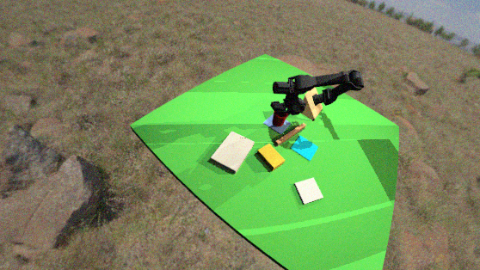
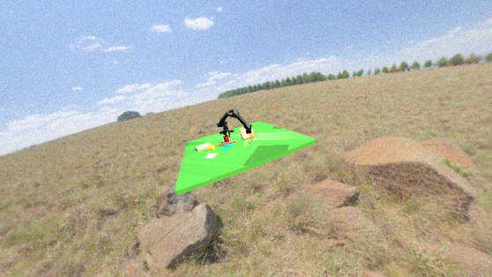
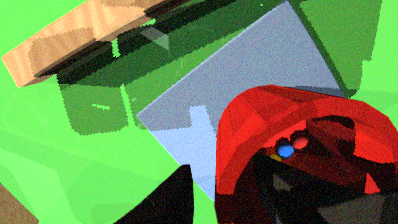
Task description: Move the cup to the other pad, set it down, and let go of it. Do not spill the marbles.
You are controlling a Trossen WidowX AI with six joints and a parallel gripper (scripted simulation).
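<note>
The pale blue pad lies 30 mm ahead of my gripper tip, 10 mm to the right of it and 50 mm below it. From my gripper tip the other things lie so: wooden stick 40 mm ahead, 90 mm to the left, 40 mm below; red cup 30 mm ahead, 10 mm to the right; bright cyan pad 50 mm ahead, 190 mm to the left, 50 mm below.
</note>
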